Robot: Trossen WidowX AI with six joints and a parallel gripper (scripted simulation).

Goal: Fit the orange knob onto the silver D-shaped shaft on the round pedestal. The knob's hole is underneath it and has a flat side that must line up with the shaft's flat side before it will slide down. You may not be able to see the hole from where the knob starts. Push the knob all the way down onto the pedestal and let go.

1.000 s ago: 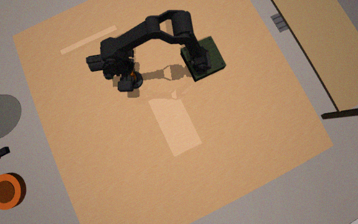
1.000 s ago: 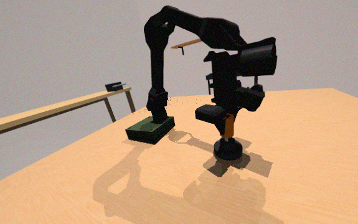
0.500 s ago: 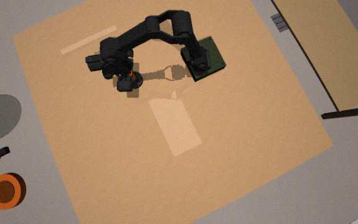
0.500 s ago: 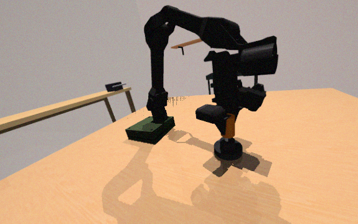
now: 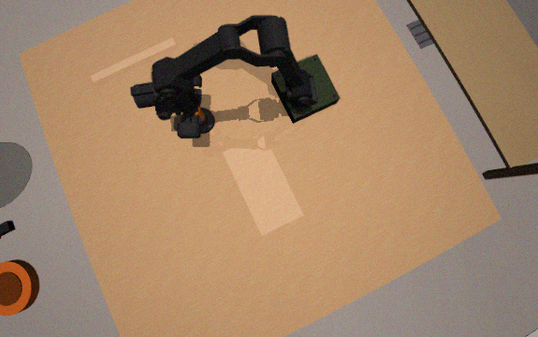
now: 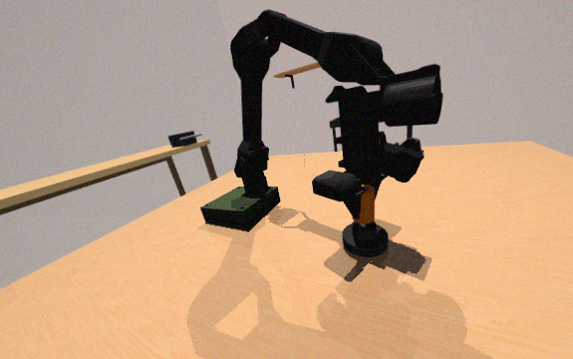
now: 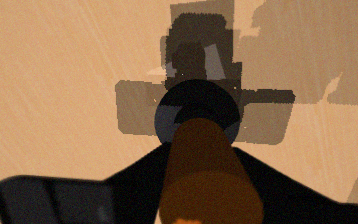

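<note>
Right now my gripper tip is 40 mm above the black round pedestal. Round my gripper tip: orange knob: 30 mm above.
</note>
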